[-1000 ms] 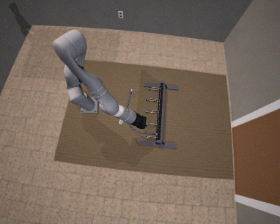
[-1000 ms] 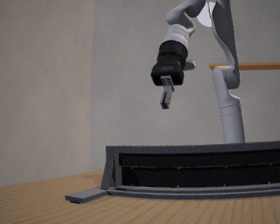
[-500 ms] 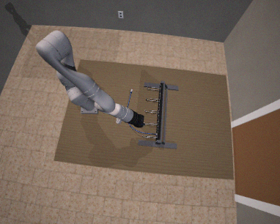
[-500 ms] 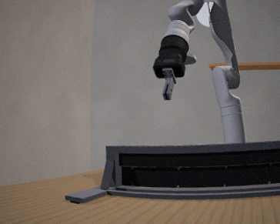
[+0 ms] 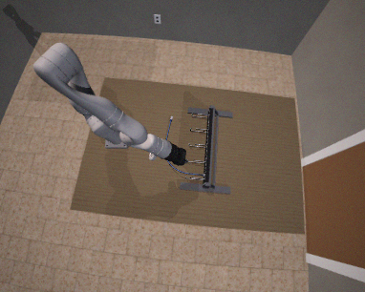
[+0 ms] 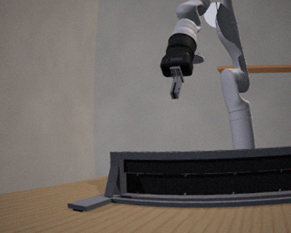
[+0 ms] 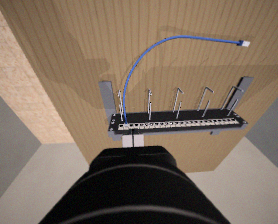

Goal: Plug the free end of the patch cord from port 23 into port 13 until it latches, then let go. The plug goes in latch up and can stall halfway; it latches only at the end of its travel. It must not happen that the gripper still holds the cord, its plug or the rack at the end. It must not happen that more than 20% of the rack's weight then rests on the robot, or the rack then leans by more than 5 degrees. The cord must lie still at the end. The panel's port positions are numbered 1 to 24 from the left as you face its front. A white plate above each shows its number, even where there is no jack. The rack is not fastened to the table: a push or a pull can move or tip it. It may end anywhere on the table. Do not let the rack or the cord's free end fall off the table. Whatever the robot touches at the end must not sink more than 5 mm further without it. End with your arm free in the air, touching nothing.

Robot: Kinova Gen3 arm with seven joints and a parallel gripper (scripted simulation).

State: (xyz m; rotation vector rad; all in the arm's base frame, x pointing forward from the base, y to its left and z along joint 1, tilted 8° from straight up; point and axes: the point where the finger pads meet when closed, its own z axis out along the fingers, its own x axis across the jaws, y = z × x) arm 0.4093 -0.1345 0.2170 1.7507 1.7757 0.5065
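The free-end plug lies 100 mm behind my hand, 340 mm to the left of it and 230 mm below it.
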